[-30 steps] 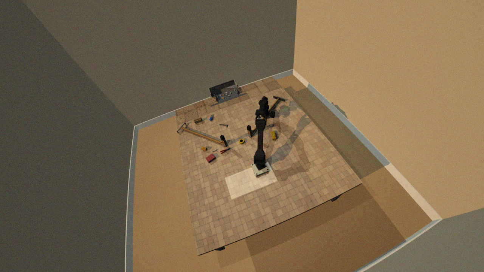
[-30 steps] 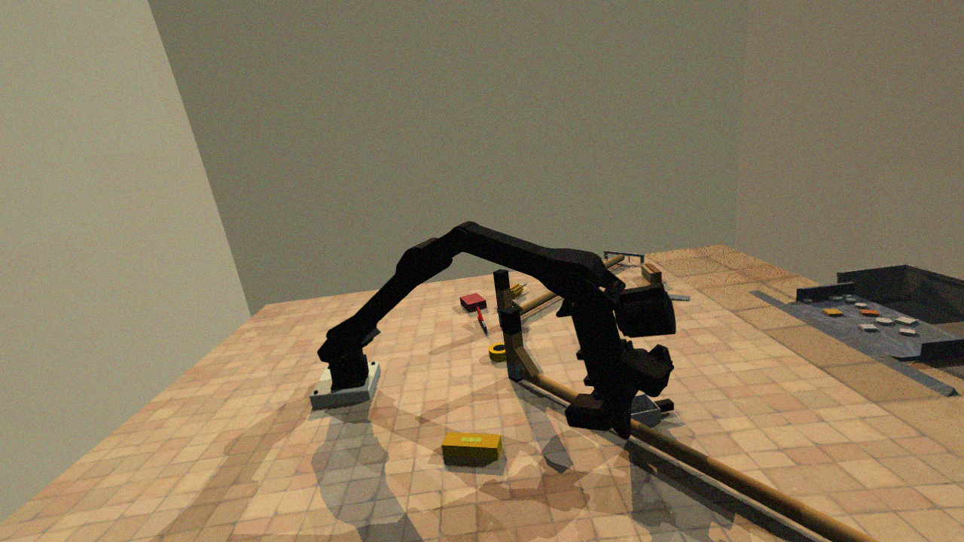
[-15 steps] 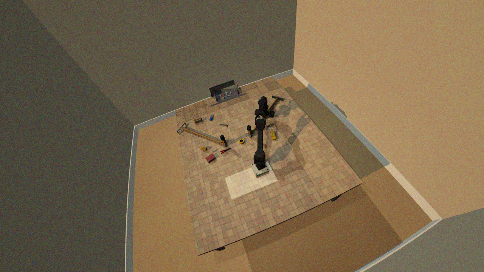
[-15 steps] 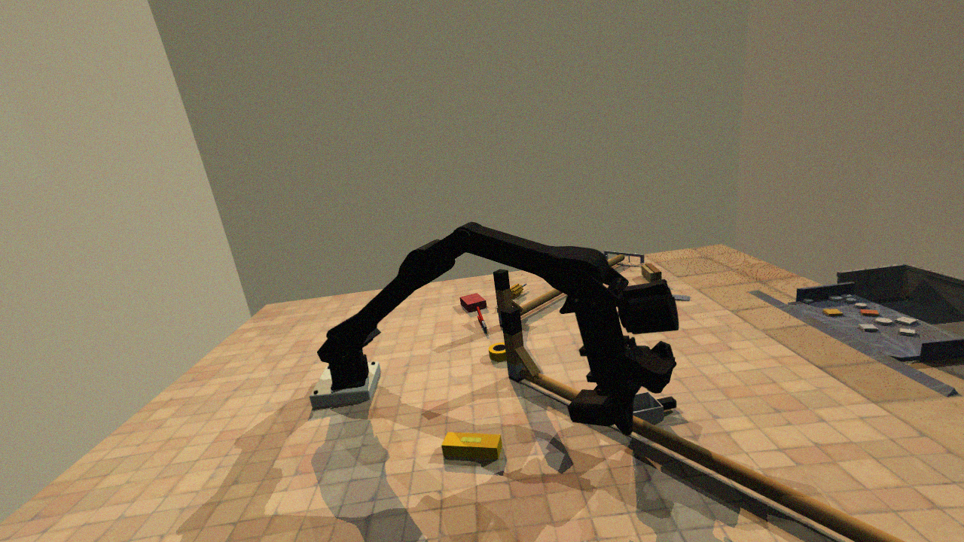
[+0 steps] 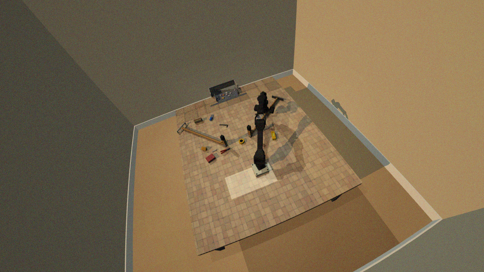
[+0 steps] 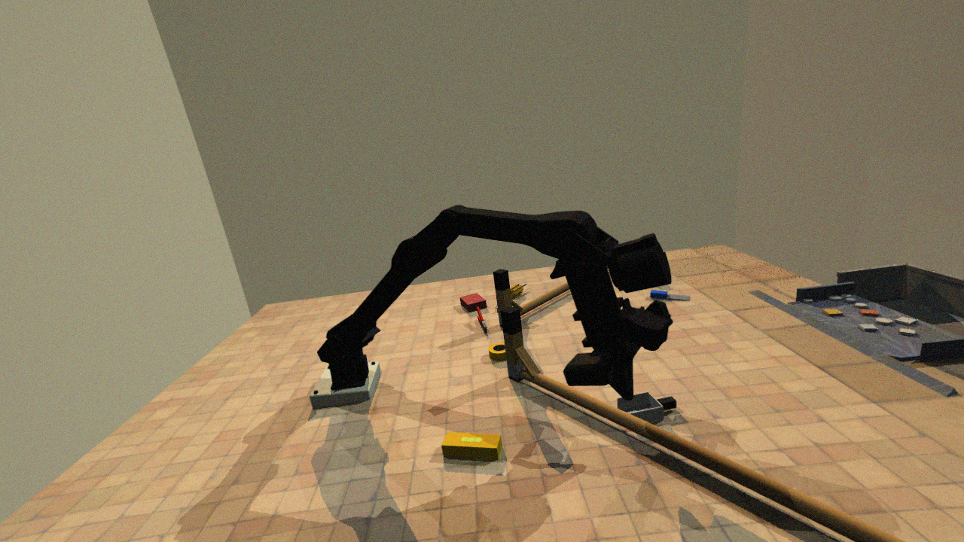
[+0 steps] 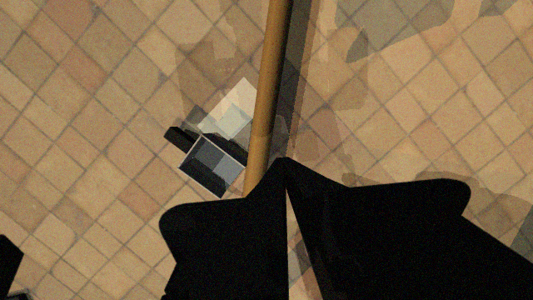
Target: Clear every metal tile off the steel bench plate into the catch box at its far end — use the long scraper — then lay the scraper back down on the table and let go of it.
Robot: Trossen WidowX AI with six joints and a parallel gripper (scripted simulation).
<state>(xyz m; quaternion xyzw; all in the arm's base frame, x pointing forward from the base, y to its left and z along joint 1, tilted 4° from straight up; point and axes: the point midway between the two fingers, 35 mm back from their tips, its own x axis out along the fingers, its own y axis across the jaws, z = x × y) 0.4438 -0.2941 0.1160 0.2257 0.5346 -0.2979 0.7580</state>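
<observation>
My gripper tip is now 7 cm above the small grey box, 6 cm to the right of it and 6 cm short of it. Round my gripper tip: yellow tape roll: 33 cm to the left, 14 cm behind, 6 cm below; yellow block: 23 cm behind, 6 cm to the left, 6 cm below; hex key: 40 cm to the left, 14 cm ahead, 7 cm below.
</observation>
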